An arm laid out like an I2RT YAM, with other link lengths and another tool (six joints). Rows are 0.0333 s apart.
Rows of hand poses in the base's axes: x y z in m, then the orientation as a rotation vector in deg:
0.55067, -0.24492, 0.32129, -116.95, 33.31, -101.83
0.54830, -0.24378, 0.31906, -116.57, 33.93, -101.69
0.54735, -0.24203, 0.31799, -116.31, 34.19, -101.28
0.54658, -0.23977, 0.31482, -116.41, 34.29, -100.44
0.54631, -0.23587, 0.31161, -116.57, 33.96, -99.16
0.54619, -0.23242, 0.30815, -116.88, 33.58, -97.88
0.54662, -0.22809, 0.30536, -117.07, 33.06, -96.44
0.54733, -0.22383, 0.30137, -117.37, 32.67, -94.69
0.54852, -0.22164, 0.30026, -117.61, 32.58, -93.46
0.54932, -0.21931, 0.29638, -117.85, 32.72, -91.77
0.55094, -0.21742, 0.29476, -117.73, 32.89, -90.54
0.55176, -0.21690, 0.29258, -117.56, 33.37, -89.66
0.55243, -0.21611, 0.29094, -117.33, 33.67, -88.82
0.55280, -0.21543, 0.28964, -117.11, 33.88, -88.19
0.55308, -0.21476, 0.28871, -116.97, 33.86, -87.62
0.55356, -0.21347, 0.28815, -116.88, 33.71, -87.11
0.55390, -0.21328, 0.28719, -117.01, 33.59, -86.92
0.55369, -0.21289, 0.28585, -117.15, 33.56, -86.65
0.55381, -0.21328, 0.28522, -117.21, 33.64, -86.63
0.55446, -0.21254, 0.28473, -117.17, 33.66, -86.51
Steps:
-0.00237, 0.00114, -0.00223, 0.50, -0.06, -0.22
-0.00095, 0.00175, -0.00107, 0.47, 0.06, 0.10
-0.00077, 0.00226, -0.00317, 0.44, 0.41, 0.32
-0.00027, 0.00390, -0.00321, 0.51, 0.55, 0.79
-0.00012, 0.00345, -0.00346, 0.40, 0.63, 0.79
0.00043, 0.00433, -0.00279, 0.51, 0.61, 0.98
0.00071, 0.00426, -0.00399, 0.64, 0.84, 1.02
0.00119, 0.00219, -0.00111, 0.48, 0.65, 0.59
0.00080, 0.00233, -0.00388, 0.79, 0.90, 0.65
0.00162, 0.00189, -0.00162, 0.79, 0.51, 0.49
0.00082, 0.00052, -0.00218, 0.72, 0.40, 0.13
0.00067, 0.00079, -0.00164, 0.69, 0.31, 0.24
0.00037, 0.00068, -0.00130, 0.54, 0.21, 0.20
0.00028, 0.00067, -0.00093, 0.39, 0.17, 0.31
0.00048, 0.00129, -0.00056, 0.29, 0.14, 0.36
0.00034, 0.00019, -0.00096, -0.02, 0.13, 0.14
-0.00021, 0.00039, -0.00134, 0.04, 0.19, 0.12
0.00012, -0.00039, -0.00063, -0.01, 0.06, -0.06
0.00065, 0.00074, -0.00049, 0.10, 0.04, 0.05

